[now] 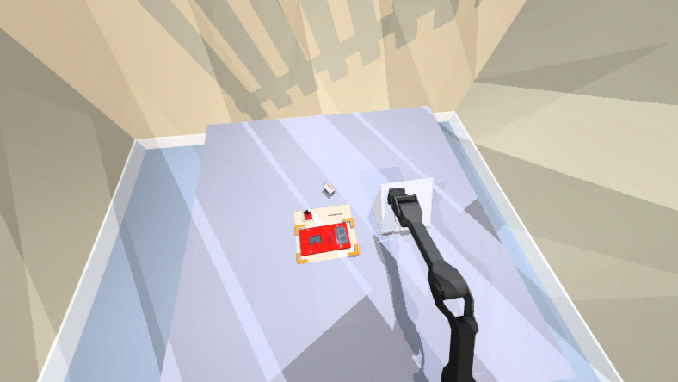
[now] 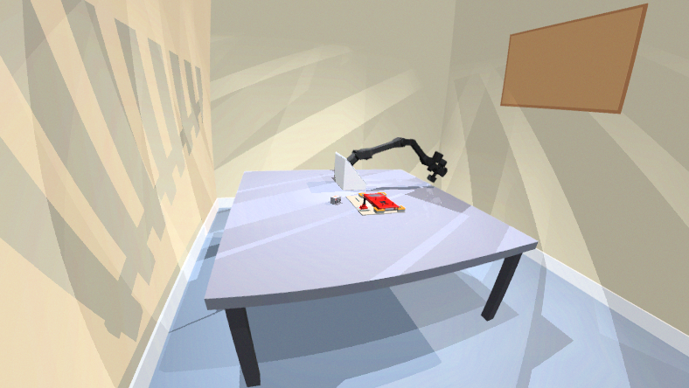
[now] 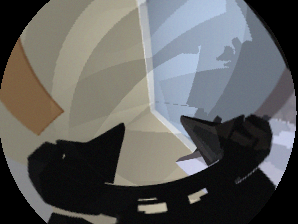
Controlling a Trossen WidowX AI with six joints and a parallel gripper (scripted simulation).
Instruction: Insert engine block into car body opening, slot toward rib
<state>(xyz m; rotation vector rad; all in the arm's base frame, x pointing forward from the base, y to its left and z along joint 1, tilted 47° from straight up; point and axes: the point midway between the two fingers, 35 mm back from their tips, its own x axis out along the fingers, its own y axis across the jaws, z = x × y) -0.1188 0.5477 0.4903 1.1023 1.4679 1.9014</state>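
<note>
My gripper tip is 880 mm to the left of the grey engine block, 380 mm short of it and 60 mm above it.
</note>
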